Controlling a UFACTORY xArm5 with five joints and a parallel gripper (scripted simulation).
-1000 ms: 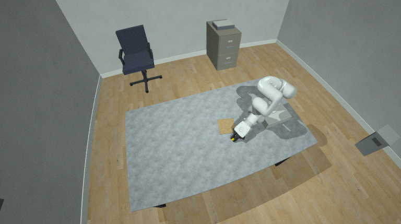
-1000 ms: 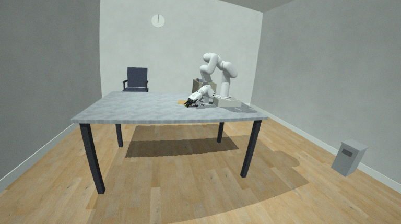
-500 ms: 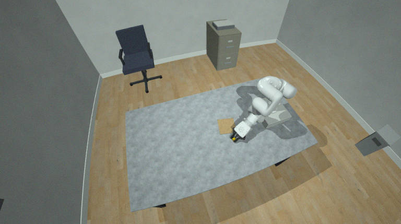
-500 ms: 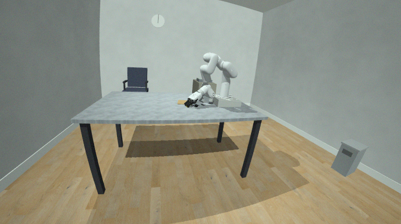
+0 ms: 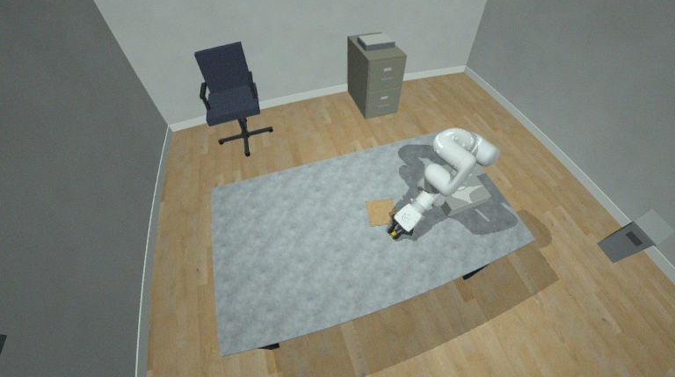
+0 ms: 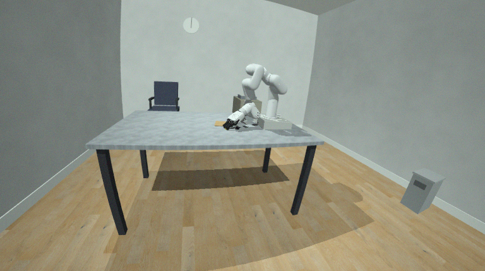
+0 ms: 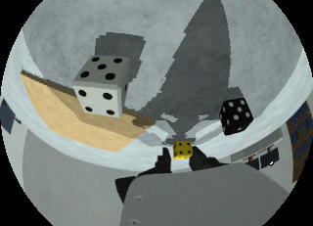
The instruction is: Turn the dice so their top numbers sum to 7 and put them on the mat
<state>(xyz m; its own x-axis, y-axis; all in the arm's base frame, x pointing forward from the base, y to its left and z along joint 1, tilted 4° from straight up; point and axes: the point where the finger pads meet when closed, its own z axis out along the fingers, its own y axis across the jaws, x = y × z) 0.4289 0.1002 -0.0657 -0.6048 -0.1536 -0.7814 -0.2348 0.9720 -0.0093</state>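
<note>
Right now my hand is 2 cm above the yellow die. Also, from my hand: white die 10 cm behind, 8 cm to the right, 2 cm below; then black die 9 cm behind, 1 cm to the left, 2 cm below; then tan mat 1 cm behind, 13 cm to the right, 2 cm below.
</note>
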